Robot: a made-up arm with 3 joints. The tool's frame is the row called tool.
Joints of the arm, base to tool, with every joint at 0 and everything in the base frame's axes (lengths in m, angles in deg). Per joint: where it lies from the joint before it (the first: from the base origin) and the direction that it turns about. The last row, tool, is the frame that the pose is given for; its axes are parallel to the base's.
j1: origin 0 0 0.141 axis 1 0 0
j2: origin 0.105 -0.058 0.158 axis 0 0 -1
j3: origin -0.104 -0.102 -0.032 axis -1 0 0
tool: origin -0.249 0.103 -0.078
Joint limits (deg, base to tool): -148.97..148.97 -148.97..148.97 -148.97..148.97
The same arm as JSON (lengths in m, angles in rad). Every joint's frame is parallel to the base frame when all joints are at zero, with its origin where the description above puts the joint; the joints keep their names.
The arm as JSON. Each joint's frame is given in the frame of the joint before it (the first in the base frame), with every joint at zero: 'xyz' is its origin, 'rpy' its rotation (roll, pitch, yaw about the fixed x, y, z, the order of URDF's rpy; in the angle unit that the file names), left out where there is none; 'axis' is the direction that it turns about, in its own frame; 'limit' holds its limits. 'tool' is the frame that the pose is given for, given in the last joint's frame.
{"units": {"length": "m", "angle": "rad"}, "joints": [
  {"name": "j1", "type": "revolute", "origin": {"xyz": [0.0, 0.0, 0.141]}, "axis": [1.0, 0.0, 0.0], "limit": {"lower": -2.6, "upper": 2.6}},
  {"name": "j2", "type": "revolute", "origin": {"xyz": [0.105, -0.058, 0.158]}, "axis": [0.0, 0.0, -1.0], "limit": {"lower": -2.6, "upper": 2.6}},
  {"name": "j3", "type": "revolute", "origin": {"xyz": [-0.104, -0.102, -0.032]}, "axis": [-1.0, 0.0, 0.0], "limit": {"lower": -2.6, "upper": 2.6}}
], "tool": {"origin": {"xyz": [-0.249, 0.103, -0.078]}}}

